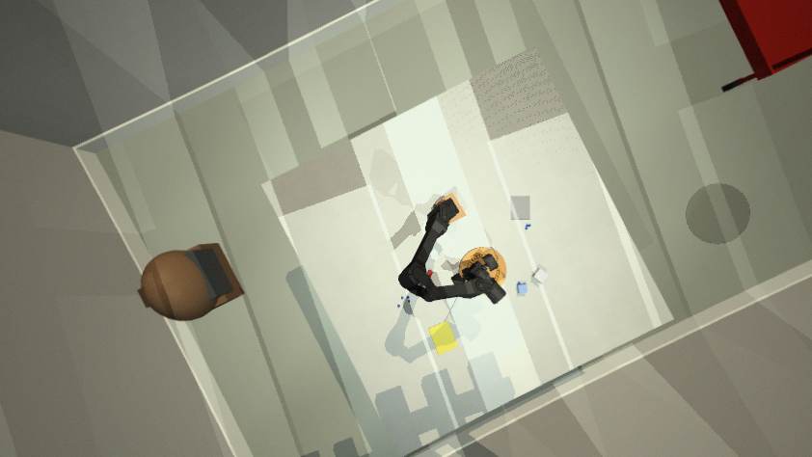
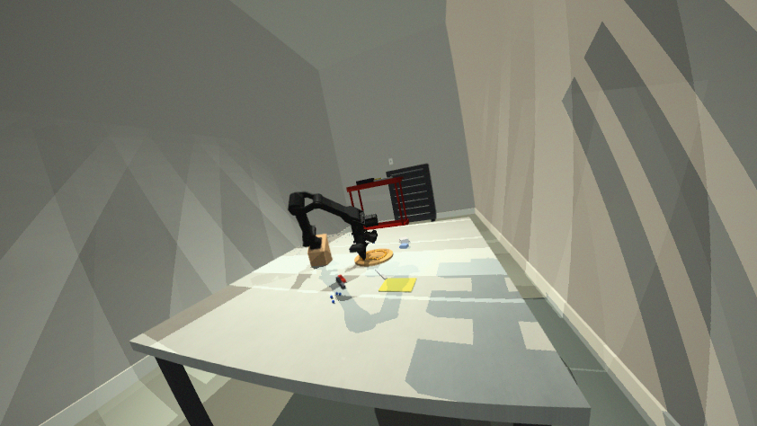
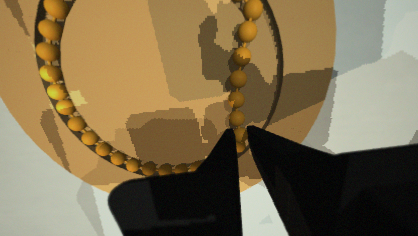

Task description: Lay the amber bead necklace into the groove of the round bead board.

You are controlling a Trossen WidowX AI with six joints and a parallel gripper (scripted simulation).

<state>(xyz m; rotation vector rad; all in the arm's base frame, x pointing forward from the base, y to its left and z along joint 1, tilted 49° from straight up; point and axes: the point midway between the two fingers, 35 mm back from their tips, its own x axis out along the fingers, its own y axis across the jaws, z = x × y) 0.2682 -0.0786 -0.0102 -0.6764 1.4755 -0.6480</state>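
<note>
My gripper tip is now 40 mm short of the round bead board, 40 mm to the right of it and 10 mm above it. The rest, counted from my gripper tip: light blue cube (190 mm ahead, 150 mm to the left, 10 mm below); red-handled tool (50 mm behind, 190 mm to the right, 10 mm below); white cube (180 mm ahead, 240 mm to the left).
</note>
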